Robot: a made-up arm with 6 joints. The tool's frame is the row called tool. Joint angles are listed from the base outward. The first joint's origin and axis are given. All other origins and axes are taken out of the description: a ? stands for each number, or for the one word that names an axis. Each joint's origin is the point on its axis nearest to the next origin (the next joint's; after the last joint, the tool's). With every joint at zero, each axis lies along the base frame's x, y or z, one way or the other. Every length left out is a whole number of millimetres.
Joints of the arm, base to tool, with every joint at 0 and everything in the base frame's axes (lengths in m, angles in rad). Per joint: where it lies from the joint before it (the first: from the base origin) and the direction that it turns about. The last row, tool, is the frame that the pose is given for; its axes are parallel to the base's.
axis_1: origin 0.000 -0.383 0.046 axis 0 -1 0
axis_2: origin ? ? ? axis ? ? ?
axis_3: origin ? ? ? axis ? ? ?
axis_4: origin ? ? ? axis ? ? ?
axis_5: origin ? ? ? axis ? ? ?
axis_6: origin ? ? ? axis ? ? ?
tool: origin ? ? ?
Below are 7 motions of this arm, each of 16 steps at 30 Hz.
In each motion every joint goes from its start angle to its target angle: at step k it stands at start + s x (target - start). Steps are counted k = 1, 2, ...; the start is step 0. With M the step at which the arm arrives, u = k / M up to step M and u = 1 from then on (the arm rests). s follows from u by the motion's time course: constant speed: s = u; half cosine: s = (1 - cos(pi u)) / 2; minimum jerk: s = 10 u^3 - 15 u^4 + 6 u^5.
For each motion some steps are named. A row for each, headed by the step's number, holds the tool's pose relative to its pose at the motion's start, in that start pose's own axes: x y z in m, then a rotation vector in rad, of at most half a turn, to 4 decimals.
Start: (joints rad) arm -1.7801 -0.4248 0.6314 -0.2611 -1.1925 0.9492
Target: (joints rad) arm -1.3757 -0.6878 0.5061 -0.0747 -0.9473 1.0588
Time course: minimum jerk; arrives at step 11
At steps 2, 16:
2: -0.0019 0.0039 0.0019 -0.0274 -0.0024 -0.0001
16: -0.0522 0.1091 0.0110 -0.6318 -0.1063 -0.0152

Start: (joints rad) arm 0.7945 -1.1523 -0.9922 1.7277 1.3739 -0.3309
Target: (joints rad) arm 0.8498 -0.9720 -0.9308 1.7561 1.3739 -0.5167
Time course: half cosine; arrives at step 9
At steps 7, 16:
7: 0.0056 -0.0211 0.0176 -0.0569 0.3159 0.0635
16: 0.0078 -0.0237 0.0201 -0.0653 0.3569 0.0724

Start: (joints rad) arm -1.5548 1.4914 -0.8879 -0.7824 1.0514 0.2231
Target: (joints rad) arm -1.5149 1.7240 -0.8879 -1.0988 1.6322 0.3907
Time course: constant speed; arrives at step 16
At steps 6, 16:
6: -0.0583 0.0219 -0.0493 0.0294 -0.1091 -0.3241
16: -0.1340 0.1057 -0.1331 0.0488 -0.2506 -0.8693

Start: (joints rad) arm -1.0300 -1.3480 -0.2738 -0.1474 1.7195 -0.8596
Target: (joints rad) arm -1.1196 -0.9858 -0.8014 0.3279 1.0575 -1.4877
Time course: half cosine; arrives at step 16
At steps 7, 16:
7: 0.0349 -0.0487 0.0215 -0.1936 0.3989 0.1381
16: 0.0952 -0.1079 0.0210 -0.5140 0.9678 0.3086

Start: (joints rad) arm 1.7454 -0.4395 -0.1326 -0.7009 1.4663 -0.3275
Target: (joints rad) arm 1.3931 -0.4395 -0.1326 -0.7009 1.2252 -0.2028
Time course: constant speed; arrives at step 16
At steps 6, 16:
6: 0.0216 0.0049 0.0324 -0.1453 0.0124 0.0886
16: 0.0600 0.0273 0.0753 -0.3658 0.0575 0.2521

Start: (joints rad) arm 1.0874 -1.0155 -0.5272 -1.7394 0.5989 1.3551
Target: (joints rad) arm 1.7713 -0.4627 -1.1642 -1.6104 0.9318 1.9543
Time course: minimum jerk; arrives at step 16
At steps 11, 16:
11: 0.3627 -0.0484 -0.1604 -0.2200 -1.4936 -0.0860
16: 0.4415 -0.0411 -0.1644 -0.2490 -1.8201 -0.1611

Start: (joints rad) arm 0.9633 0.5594 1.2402 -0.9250 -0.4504 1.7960
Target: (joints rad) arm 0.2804 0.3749 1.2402 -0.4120 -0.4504 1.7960
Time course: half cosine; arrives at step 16
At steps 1, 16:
1: 0.0013 0.0008 0.0015 -0.0047 0.0097 -0.0031
16: 0.1923 0.0617 -0.0099 -0.4715 0.9985 -0.4081

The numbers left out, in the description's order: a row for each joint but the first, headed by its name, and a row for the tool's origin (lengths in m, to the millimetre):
axis_2: xyz 0.019 0.000 0.026, axis 1 0 0
axis_3: xyz 0.000 -0.062 0.158, axis 0 1 0
axis_4: xyz -0.023 0.000 0.298, axis 0 1 0
axis_5: xyz -0.364 0.000 -0.353, axis 0 0 -1
axis_6: xyz 0.047 -0.230 0.000, axis 0 -1 0
tool: xyz 0.031 0.000 -0.065

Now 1 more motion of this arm.
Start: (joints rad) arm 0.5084 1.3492 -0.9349 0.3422 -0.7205 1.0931
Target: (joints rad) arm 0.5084 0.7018 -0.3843 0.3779 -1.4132 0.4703
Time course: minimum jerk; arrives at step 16
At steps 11, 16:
11: 0.1206 0.1214 -0.0260 0.6549 1.1771 0.4088
16: 0.1351 0.1601 -0.0268 0.7814 1.4278 0.4880

